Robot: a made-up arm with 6 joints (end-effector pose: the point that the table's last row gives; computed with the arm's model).
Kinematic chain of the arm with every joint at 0, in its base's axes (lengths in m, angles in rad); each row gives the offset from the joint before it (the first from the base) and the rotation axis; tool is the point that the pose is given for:
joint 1: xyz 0 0 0.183 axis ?
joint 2: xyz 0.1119 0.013 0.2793 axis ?
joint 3: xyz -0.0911 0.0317 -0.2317 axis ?
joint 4: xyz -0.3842 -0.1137 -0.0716 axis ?
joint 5: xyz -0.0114 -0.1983 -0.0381 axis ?
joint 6: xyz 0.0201 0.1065 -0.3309 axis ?
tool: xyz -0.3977 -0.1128 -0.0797
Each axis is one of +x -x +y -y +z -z.
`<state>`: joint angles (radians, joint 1 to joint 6).
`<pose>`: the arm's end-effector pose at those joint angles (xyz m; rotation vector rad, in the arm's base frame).
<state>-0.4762 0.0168 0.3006 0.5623 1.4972 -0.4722</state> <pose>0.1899 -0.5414 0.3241 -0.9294 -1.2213 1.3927</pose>
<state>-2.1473 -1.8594 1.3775 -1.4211 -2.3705 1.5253</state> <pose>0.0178 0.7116 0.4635 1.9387 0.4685 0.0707</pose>
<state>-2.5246 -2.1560 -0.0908 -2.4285 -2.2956 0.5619</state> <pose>0.9999 0.4076 0.2690 1.7724 -1.4147 -0.9207</pose>
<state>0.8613 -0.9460 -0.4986 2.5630 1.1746 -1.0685</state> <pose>-0.0729 -0.1284 0.5615 -1.5484 0.5697 0.7818</pose>
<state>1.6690 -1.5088 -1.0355 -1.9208 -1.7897 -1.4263</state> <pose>0.8504 0.1275 0.9831 0.2411 2.9528 -0.9917</pose>
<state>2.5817 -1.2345 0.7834 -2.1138 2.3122 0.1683</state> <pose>0.4947 -0.2342 0.1193 -0.9502 -0.3021 1.1015</pose>
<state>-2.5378 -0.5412 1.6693 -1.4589 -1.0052 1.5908</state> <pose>0.0189 0.7320 0.4419 2.4108 -0.9075 0.7885</pose>
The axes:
joint 1: +x
joint 2: +y
joint 3: +z
joint 4: -x
joint 5: -y
joint 6: -z

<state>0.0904 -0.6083 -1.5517 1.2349 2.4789 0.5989</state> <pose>0.1846 -0.1004 0.1116 -1.2177 -1.8690 -0.4110</pose>
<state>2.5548 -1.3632 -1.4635 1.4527 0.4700 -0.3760</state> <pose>-0.0334 -0.0767 0.8843 1.6931 1.1339 -0.6622</pose>
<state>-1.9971 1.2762 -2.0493 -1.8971 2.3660 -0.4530</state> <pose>-0.5791 0.2406 0.0963 0.8486 1.3171 -0.7779</pose>
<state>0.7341 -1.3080 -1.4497 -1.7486 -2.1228 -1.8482</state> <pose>0.7682 0.7478 0.7078 0.1692 2.1491 -1.9965</pose>
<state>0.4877 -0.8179 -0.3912 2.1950 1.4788 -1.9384</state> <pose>0.2016 0.1361 0.5599 -2.0336 1.1211 1.4072</pose>
